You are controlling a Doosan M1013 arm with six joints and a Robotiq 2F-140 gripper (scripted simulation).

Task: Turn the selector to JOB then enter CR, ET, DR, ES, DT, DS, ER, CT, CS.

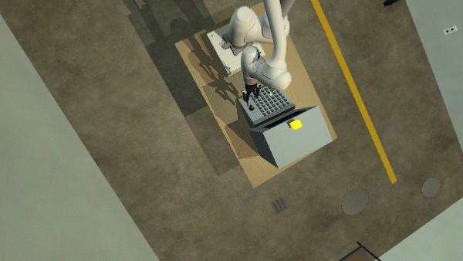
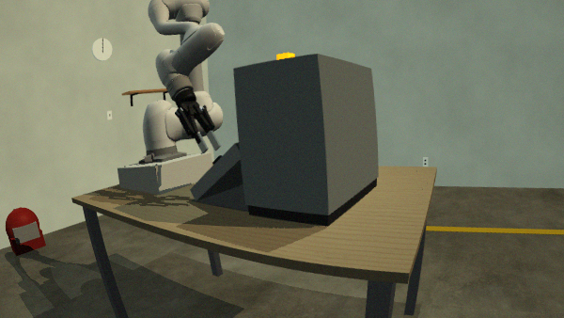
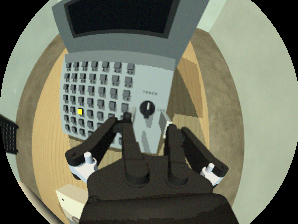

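Now: hand 50 mm short of the black selector knob, 10 mm to the left of it and 60 mm above it. Round my hand: key 50 mm ahead, 190 mm to the left, 90 mm below; sloped keypad 90 mm ahead, 100 mm to the left, 110 mm below.
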